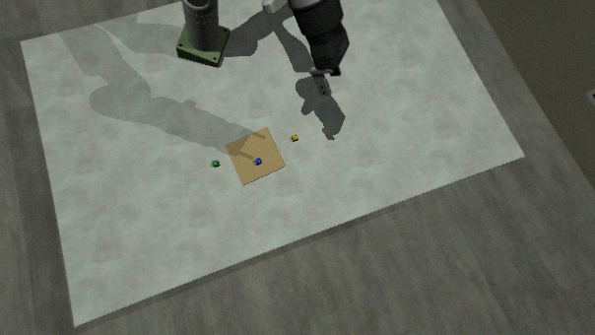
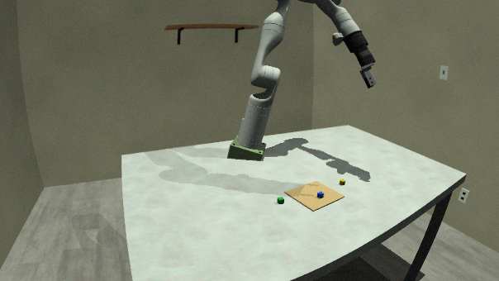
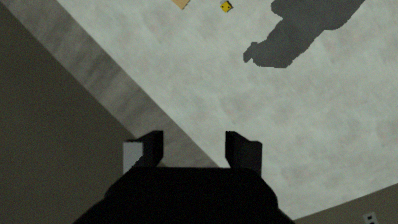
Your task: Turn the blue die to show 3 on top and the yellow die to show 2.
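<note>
The yellow die is 3 cm behind my hand, 6 cm to the right of it and 35 cm below it. From my hand the other things lie so: tan mat 5 cm behind, 19 cm to the right, 36 cm below; then blue die 2 cm behind, 19 cm to the right, 35 cm below; then green die 8 cm behind, 30 cm to the right, 35 cm below.
</note>
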